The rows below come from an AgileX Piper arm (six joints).
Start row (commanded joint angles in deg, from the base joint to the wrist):
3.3, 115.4, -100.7, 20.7, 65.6, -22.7
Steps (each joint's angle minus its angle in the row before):
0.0, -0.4, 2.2, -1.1, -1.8, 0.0
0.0, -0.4, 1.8, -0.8, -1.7, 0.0
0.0, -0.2, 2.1, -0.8, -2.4, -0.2
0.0, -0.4, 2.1, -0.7, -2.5, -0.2
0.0, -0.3, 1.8, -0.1, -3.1, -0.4
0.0, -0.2, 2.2, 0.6, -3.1, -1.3
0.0, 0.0, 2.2, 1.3, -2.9, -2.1
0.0, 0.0, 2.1, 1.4, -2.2, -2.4
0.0, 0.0, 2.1, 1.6, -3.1, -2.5
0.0, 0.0, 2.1, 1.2, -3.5, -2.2
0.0, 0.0, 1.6, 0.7, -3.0, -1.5
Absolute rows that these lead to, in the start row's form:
3.3, 115.0, -98.5, 19.6, 63.8, -22.7
3.3, 114.6, -96.7, 18.8, 62.1, -22.7
3.3, 114.4, -94.6, 18.0, 59.7, -22.9
3.3, 114.0, -92.5, 17.3, 57.2, -23.1
3.3, 113.7, -90.7, 17.2, 54.1, -23.5
3.3, 113.5, -88.5, 17.8, 51.0, -24.8
3.3, 113.5, -86.3, 19.1, 48.1, -26.9
3.3, 113.5, -84.2, 20.5, 45.9, -29.3
3.3, 113.5, -82.1, 22.1, 42.8, -31.8
3.3, 113.5, -80.0, 23.3, 39.3, -34.0
3.3, 113.5, -78.4, 24.0, 36.3, -35.5

